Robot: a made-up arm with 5 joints.
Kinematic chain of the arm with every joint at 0, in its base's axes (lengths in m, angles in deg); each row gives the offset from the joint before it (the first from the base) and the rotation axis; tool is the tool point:
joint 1: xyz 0 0 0.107 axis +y
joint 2: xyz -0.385 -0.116 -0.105 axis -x
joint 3: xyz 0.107 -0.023 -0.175 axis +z
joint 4: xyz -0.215 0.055 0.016 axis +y
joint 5: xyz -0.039 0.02 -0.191 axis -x
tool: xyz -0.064 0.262 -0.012
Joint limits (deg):
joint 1: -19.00..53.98
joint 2: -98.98..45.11
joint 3: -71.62..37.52
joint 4: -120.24..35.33
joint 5: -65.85..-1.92
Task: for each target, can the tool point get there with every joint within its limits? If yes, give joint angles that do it. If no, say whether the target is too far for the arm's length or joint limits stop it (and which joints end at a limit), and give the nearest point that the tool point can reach.
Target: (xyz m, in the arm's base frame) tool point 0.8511 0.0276 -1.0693
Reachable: no: too far | nearest point 0.1400 -0.0497 -0.5161 | short by 0.904 m
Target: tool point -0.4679 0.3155 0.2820
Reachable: yes | joints 9.28 -67.79 -9.71 -17.23 -13.88
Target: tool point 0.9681 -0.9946 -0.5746
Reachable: no: too far | nearest point 0.1657 -0.2300 -0.3611 | short by 1.129 m
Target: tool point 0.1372 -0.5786 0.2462
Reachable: no: joint limits stop it (at a limit: joint 1, joint 2, joint 3, joint 4, joint 5) | nearest point 0.0547 -0.0991 0.3707 | short by 0.502 m
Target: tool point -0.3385 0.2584 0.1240
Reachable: yes | joints -2.41 -45.21 -47.16 -21.72 -59.81
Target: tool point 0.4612 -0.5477 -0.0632
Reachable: no: joint limits stop it (at a limit: joint 1, joint 2, joint 3, joint 5) | nearest point 0.1517 -0.2289 -0.2245 | short by 0.473 m
